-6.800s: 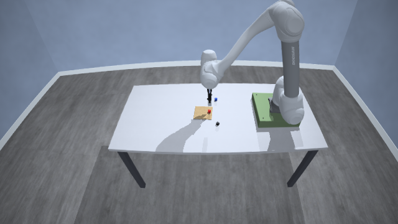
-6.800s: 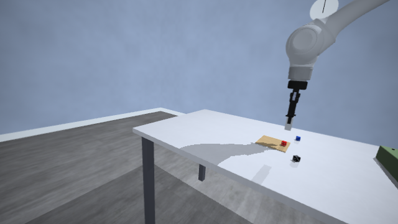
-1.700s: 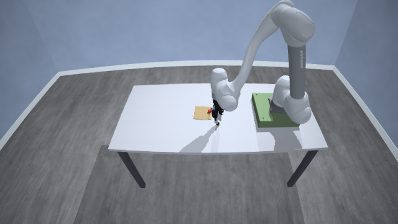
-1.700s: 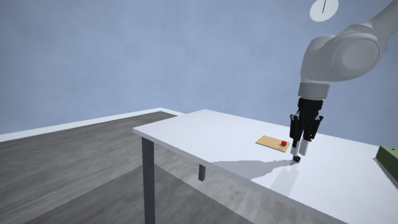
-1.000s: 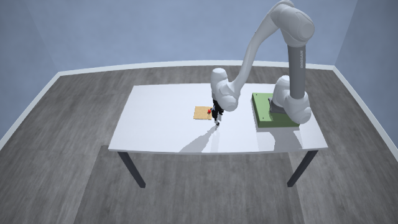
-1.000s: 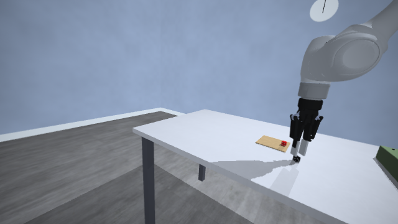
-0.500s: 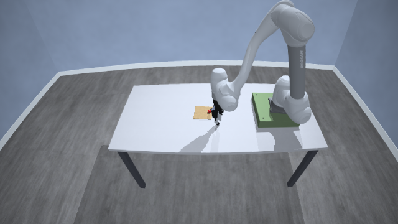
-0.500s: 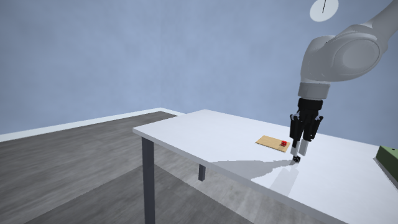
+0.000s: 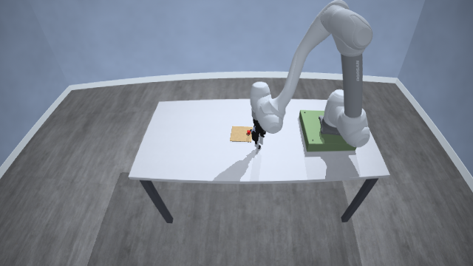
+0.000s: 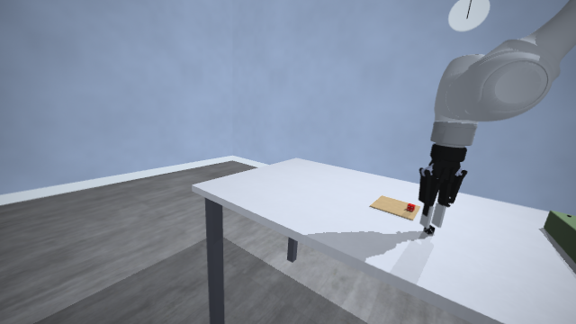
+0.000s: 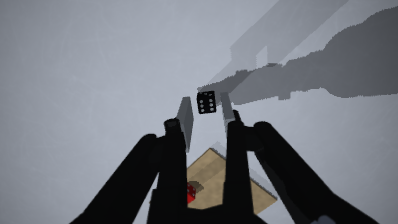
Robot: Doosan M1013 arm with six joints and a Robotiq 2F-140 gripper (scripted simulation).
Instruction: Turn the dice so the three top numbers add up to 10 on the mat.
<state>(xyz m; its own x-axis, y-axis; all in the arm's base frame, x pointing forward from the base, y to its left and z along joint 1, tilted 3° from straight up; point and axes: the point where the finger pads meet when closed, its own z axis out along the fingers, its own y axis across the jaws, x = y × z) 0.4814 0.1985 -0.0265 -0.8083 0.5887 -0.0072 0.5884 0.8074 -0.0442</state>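
My hand is 4 cm above the black die. Round my hand: blue die 5 cm ahead, 27 cm to the right, 4 cm below; tan mat 13 cm ahead, 11 cm to the right, 5 cm below; red die 8 cm ahead, 11 cm to the right, 4 cm below.
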